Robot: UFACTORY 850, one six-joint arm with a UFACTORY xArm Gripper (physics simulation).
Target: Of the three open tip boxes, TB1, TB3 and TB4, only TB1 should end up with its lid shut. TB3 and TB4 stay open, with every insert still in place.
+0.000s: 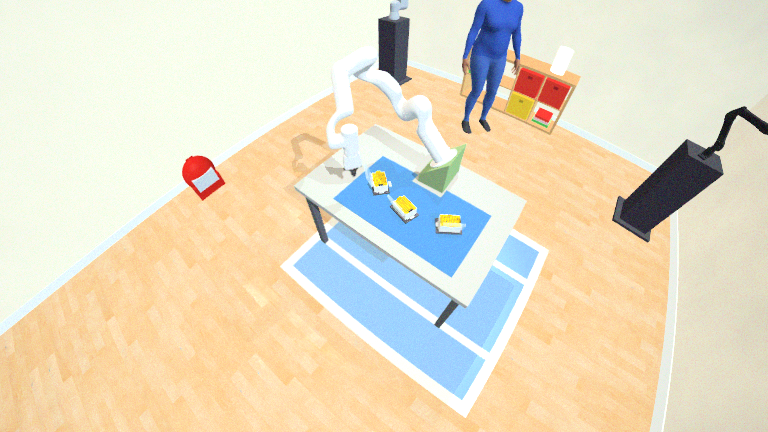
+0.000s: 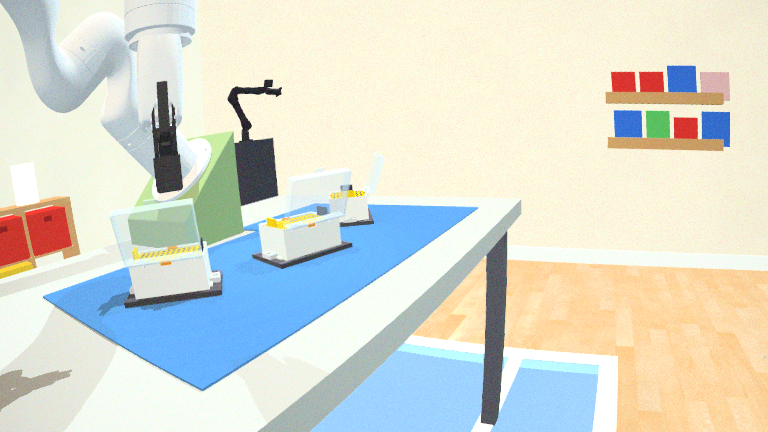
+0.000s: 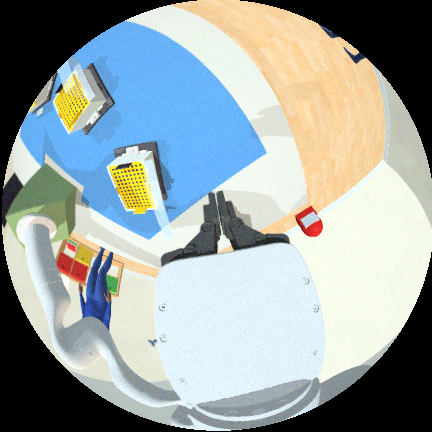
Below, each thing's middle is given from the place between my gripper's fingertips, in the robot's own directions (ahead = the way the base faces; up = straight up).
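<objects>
The insert (image 3: 129, 177) is 100 mm below my hand, and it's 70 mm to the left of it and 150 mm behind it.
</objects>
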